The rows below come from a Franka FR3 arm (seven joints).
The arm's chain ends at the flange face. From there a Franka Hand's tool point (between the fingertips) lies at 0.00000 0.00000 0.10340 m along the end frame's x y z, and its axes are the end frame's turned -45 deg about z.
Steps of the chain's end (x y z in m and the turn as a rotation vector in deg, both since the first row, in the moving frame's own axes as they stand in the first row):
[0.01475, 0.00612, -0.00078, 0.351, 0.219, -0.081]
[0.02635, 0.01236, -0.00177, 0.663, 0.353, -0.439]
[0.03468, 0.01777, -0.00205, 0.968, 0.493, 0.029]
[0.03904, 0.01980, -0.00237, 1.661, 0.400, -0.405]
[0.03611, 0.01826, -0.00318, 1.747, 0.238, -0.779]
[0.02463, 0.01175, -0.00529, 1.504, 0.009, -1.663]
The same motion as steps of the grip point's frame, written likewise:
[0.00683, 0.01459, -0.00078, 0.093, 0.403, -0.081]
[0.01119, 0.02697, -0.00178, 0.219, 0.718, -0.439]
[0.01382, 0.03648, -0.00207, 0.336, 1.033, 0.029]
[0.01623, 0.03999, -0.00242, 0.892, 1.457, -0.405]
[0.01514, 0.03650, -0.00323, 1.067, 1.404, -0.779]
[0.01101, 0.02379, -0.00533, 1.057, 1.070, -1.663]

